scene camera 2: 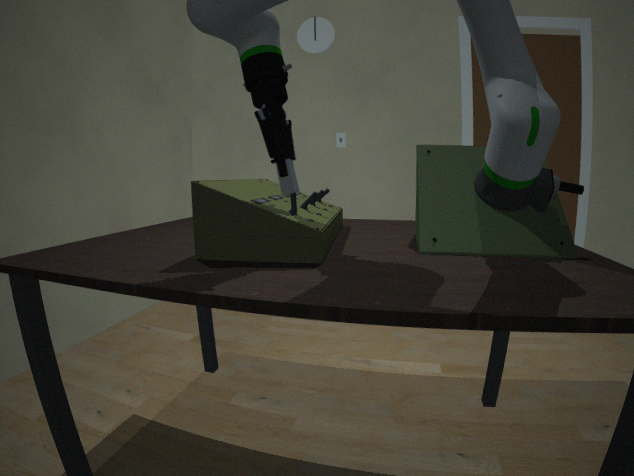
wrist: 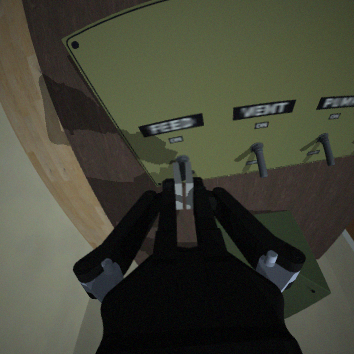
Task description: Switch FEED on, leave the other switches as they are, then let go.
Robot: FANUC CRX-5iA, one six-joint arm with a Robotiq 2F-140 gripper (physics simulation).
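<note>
The FEED lever stands nearly upright in the scene view, tipped farther towards its ON label than the other levers. My gripper is shut, with a thin slit between the pads; its fingertips are right at the FEED lever and partly hide it. I cannot tell how firmly they touch. The VENT lever and the PUMP lever lean away from their ON labels, towards the panel's low edge. The levers sit on the sloped olive control box.
The control box stands on a dark table. A green sloped box stands to the right in the scene view, behind the lower part of the arm. The box's low edge lies close under my fingers.
</note>
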